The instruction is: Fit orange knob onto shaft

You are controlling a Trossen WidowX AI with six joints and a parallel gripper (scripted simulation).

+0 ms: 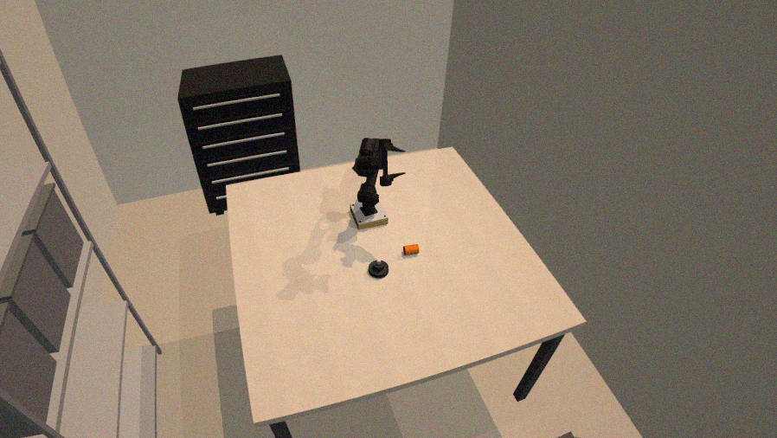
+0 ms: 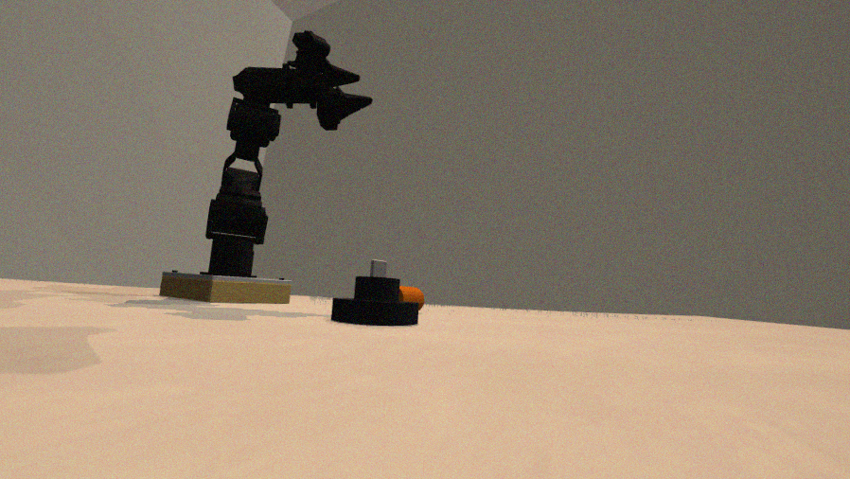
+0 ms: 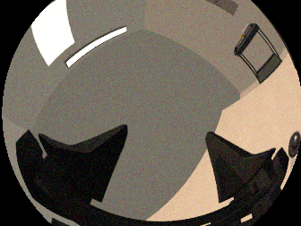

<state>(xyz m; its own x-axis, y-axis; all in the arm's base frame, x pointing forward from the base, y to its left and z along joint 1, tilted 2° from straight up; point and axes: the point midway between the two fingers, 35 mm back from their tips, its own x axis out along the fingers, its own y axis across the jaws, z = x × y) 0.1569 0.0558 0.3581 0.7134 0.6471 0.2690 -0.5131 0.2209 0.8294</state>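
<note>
Right now the orange knob is 39 cm below my gripper tip, 11 cm ahead of it and 1 cm to the left of it. Round my gripper tip: black round pedestal 38 cm below, 17 cm to the right, 14 cm ahead.
</note>
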